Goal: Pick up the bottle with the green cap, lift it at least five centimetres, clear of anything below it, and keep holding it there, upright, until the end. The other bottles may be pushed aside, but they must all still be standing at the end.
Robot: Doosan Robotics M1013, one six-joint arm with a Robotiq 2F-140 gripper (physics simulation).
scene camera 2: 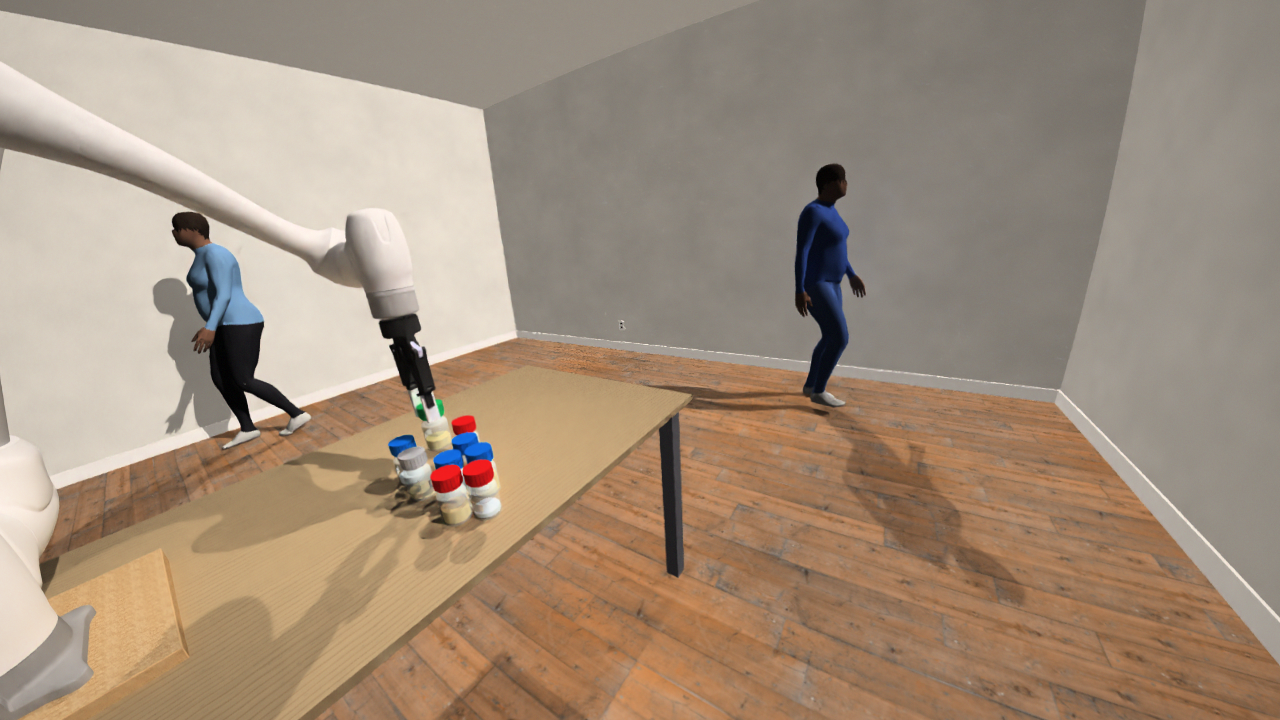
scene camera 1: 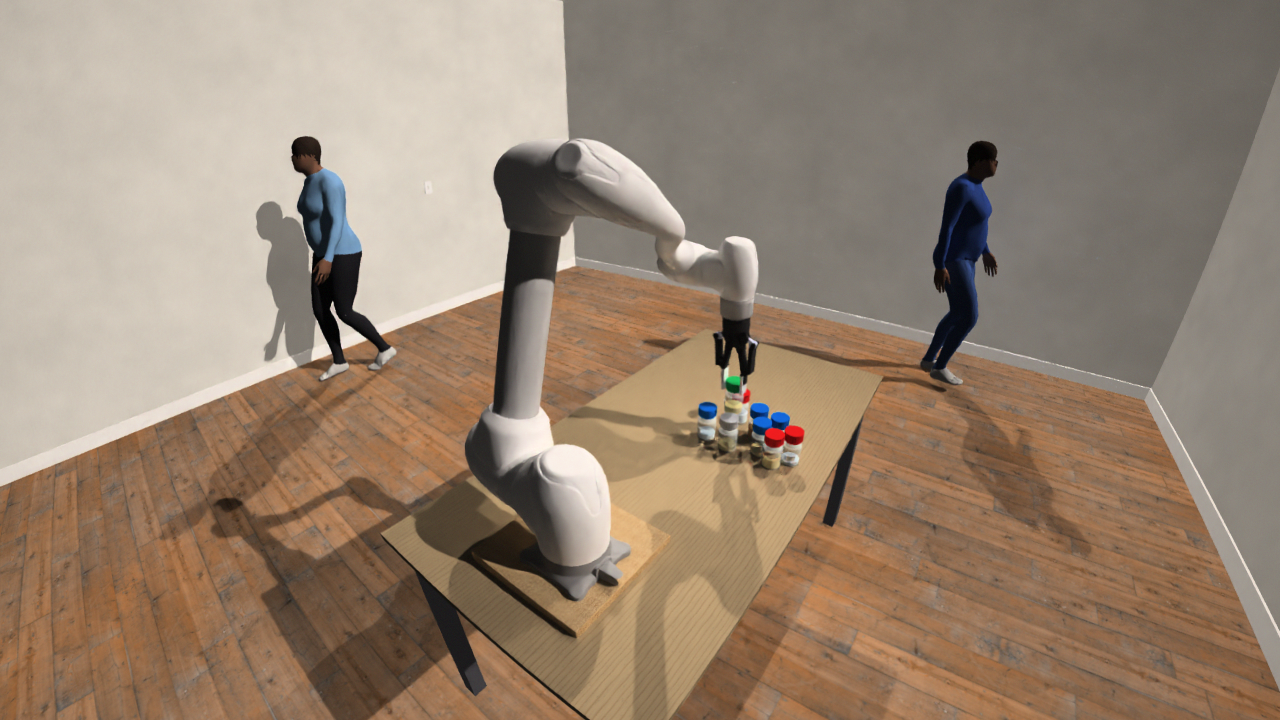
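Where they show: gripper, between the fingertips: (scene camera 2: 428,417) (scene camera 1: 733,390); arm's base, origin of its link: (scene camera 1: 575,555).
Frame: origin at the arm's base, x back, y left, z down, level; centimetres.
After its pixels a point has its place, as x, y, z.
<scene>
The green-capped bottle (scene camera 1: 733,385) @[-63.1, -3.3, -15.4] (scene camera 2: 436,438) @[-64.2, -5.0, -8.3] is upright and raised, its cap higher than the neighbouring caps. My gripper (scene camera 1: 733,380) @[-64.7, -2.6, -12.8] (scene camera 2: 424,406) @[-64.7, -2.6, -12.8] points down and is shut on it near the cap. Its lower end is partly hidden behind the grey-capped bottle (scene camera 1: 728,420) @[-56.6, -5.8, -8.0] (scene camera 2: 411,459) @[-57.0, -7.7, -7.7] in scene camera 1, so the exact gap below it is hard to tell. A blue-capped bottle (scene camera 1: 707,410) @[-57.6, 1.7, -8.0] (scene camera 2: 402,443) @[-59.1, 0.9, -8.0] stands to the left, and a red-capped bottle (scene camera 1: 745,395) @[-71.9, -3.4, -7.9] (scene camera 2: 463,423) @[-72.2, -3.0, -8.0] stands behind, partly hidden. The bottles that show appear to be standing.
Three blue-capped bottles and two red-capped bottles (scene camera 1: 774,437) @[-56.4, -20.0, -8.0] (scene camera 1: 793,435) @[-60.3, -24.0, -8.0] (scene camera 2: 446,479) @[-56.9, -21.8, -7.9] (scene camera 2: 478,472) @[-61.5, -25.3, -8.0] stand close together to the right on the table (scene camera 1: 626,429) @[-48.0, 24.4, 2.6] (scene camera 2: 554,402) @[-108.0, 4.2, 2.5]. Two people (scene camera 1: 331,214) (scene camera 1: 964,214) (scene camera 2: 223,286) (scene camera 2: 823,241) are on the floor beyond the table.
</scene>
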